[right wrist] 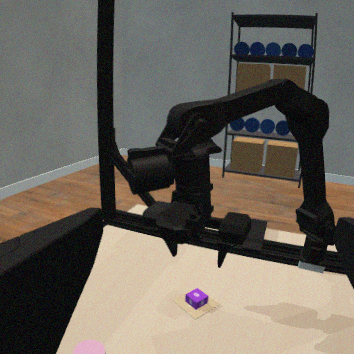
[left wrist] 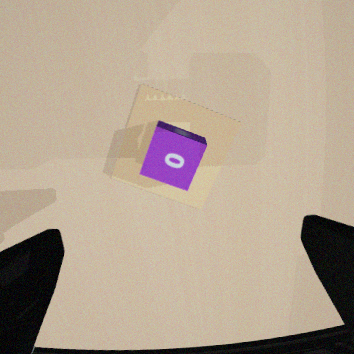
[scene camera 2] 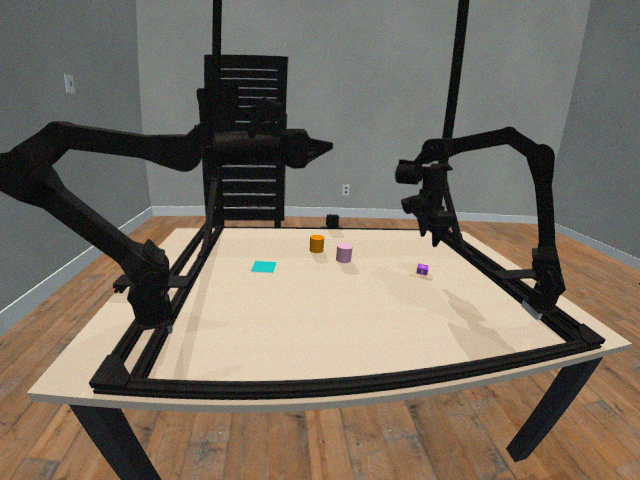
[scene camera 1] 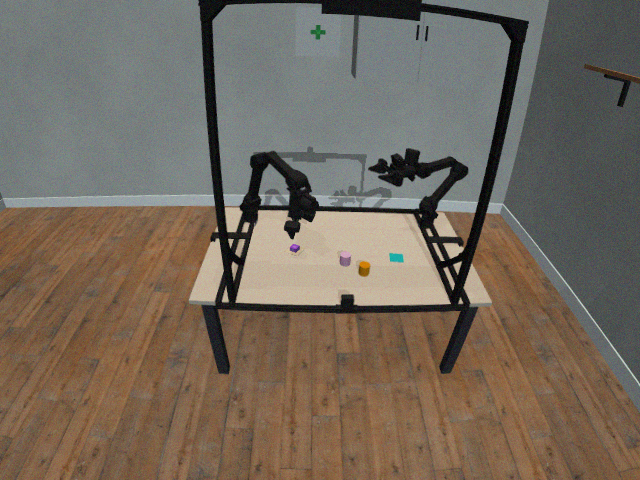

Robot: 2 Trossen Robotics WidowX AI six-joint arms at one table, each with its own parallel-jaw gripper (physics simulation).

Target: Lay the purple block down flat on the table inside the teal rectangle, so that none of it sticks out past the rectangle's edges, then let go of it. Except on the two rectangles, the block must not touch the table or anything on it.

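Frame: origin at the left arm's base, x right, y down, z ahead, level; metres.
Seen in the pictures: left gripper, fingertip midpoint: (right wrist: 196, 260) (left wrist: 183, 235) (scene camera 2: 428, 241) (scene camera 1: 293, 232); right gripper, fingertip midpoint: (right wrist: 222, 225) (scene camera 2: 321, 144) (scene camera 1: 373, 172); left arm's base, origin of the base link: (right wrist: 312, 257) (scene camera 2: 540, 305) (scene camera 1: 250, 219); right arm's base, origin of the base link: (scene camera 2: 154, 318) (scene camera 1: 426, 225).
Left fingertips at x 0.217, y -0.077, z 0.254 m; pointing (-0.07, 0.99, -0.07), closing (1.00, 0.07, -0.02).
Note:
Pixels of each thing's middle, then the offset from my left fingertips to it. "*": a spot on its surface instead.
- purple block, body centre: (left wrist: 172, 154) (right wrist: 196, 298) (scene camera 2: 422, 269) (scene camera 1: 294, 248) dx -0.007, dy +0.086, dz +0.002 m
- pale tan rectangle, surface spot: (left wrist: 214, 123) * dx +0.020, dy +0.095, dz +0.019 m
- teal rectangle, surface spot: (scene camera 2: 264, 267) (scene camera 1: 395, 256) * dx -0.009, dy +0.095, dz +0.457 m
- pink cylinder, body centre: (scene camera 2: 344, 252) (scene camera 1: 345, 258) dx +0.062, dy +0.073, dz +0.229 m
- orange cylinder, body centre: (scene camera 2: 316, 243) (scene camera 1: 364, 268) dx +0.124, dy +0.074, dz +0.310 m
The purple block (scene camera 1: 294, 248) (scene camera 2: 422, 269) (left wrist: 173, 158) (right wrist: 197, 298) lies flat on a pale tan rectangle (left wrist: 214, 123) (right wrist: 208, 309) at the left of the table in scene camera 1. The teal rectangle (scene camera 1: 396, 257) (scene camera 2: 264, 267) is bare, far across the table. My left gripper (scene camera 1: 291, 231) (scene camera 2: 430, 237) (left wrist: 183, 235) (right wrist: 196, 260) is open and empty. It points down and hangs a little above the block. My right gripper (scene camera 1: 371, 168) (scene camera 2: 328, 145) is open and empty, held high and level over the table's far side in scene camera 1.
A pink cylinder (scene camera 1: 345, 258) (scene camera 2: 344, 252) (right wrist: 89, 347) and an orange cylinder (scene camera 1: 364, 269) (scene camera 2: 316, 243) stand between the block and the teal rectangle. A black frame (scene camera 1: 210, 143) rings the table. A shelf rack (right wrist: 230, 88) stands off the table.

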